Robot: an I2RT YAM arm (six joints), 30 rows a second.
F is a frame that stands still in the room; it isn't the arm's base.
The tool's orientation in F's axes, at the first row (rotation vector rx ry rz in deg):
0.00 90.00 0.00
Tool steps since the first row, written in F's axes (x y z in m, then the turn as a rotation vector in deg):
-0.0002 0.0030 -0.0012 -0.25 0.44 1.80
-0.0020 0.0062 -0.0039 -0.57 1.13 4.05
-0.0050 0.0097 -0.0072 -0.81 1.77 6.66
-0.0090 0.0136 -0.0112 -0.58 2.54 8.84
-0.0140 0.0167 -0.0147 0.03 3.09 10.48
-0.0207 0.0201 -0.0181 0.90 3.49 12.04
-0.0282 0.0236 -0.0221 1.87 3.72 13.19
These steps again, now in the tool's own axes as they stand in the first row. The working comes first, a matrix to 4 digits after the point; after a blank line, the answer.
The tool's axes in the first row as the columns of a matrix, in F's axes (used below as rounded here):
0.0000 0.0000 1.0000
0.0000 1.0000 0.0000
-1.0000 0.0000 0.0000

0.0012 0.0030 -0.0002 -1.80 0.44 -0.25
0.0039 0.0062 -0.0020 -4.05 1.13 -0.57
0.0072 0.0097 -0.0050 -6.66 1.77 -0.81
0.0112 0.0136 -0.0090 -8.84 2.54 -0.58
0.0147 0.0167 -0.0140 -10.48 3.09 0.03
0.0181 0.0201 -0.0207 -12.04 3.49 0.90
0.0221 0.0236 -0.0282 -13.19 3.72 1.87

